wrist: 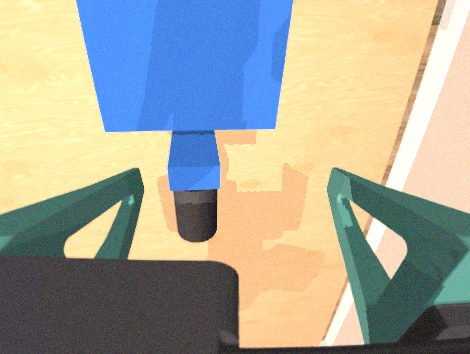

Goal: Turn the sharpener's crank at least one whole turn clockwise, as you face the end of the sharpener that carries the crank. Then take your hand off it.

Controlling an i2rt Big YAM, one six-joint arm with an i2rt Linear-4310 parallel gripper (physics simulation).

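Frame: origin at the arm's base, x ahead, y left, z up, level; metres.
Seen in the pictures: gripper, fingertip midpoint: (pixel 235 178).
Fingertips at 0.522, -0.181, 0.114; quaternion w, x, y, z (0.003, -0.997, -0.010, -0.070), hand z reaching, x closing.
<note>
Offsets run from my fingertips to a thing's top centre, as dx, dy, dz. "*": to the spot under its first point. Level surfaces: height alone.
The sharpener @[* -0.018, +0.054, +0.000] (pixel 190 65) is a blue block at the top of the wrist view, and its upper part runs out of the frame. Its crank @[-0.020, +0.011, +0.013] (pixel 194 165) sticks out from the end nearest me: a short blue arm with a dark rounded handle @[-0.020, -0.014, +0.012] (pixel 196 217) at its end. My gripper (pixel 235 178) is wide open with its two green fingers apart. The crank and handle show in the space between the fingers, nearer the left finger, and neither finger touches them. How far the fingertips stand above or below the handle is hard to tell.
The sharpener stands on a light wooden table @[dz -0.128] (pixel 350 75). The table's edge runs slanting down the right side, with a white strip (pixel 415 115) and a pinkish surface (pixel 440 150) beyond. Shadows of the gripper and crank fall on the wood between the fingers.
</note>
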